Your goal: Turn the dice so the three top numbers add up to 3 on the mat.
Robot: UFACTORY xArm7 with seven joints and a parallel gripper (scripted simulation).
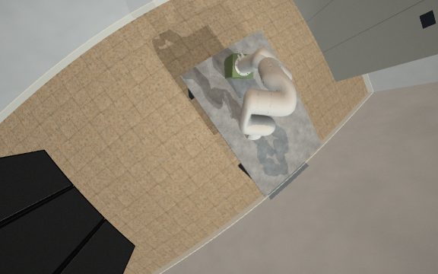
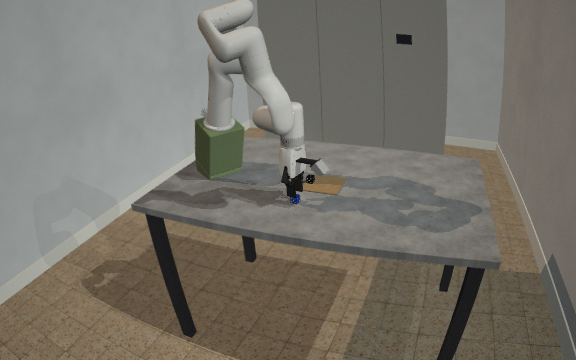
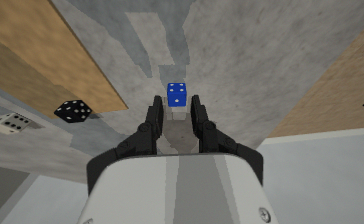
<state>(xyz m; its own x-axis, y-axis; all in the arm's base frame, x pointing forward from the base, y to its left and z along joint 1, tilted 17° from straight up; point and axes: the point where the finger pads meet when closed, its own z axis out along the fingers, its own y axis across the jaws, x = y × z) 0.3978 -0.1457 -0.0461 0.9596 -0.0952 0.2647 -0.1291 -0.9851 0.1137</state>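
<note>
Now: hand 40 mm above the blue die. From my hand the other things lie so: tan mat: 160 mm to the left, 50 mm below, 50 mm ahead; white die: 280 mm to the left, 40 mm below, 20 mm behind; black die: 160 mm to the left, 30 mm below.
</note>
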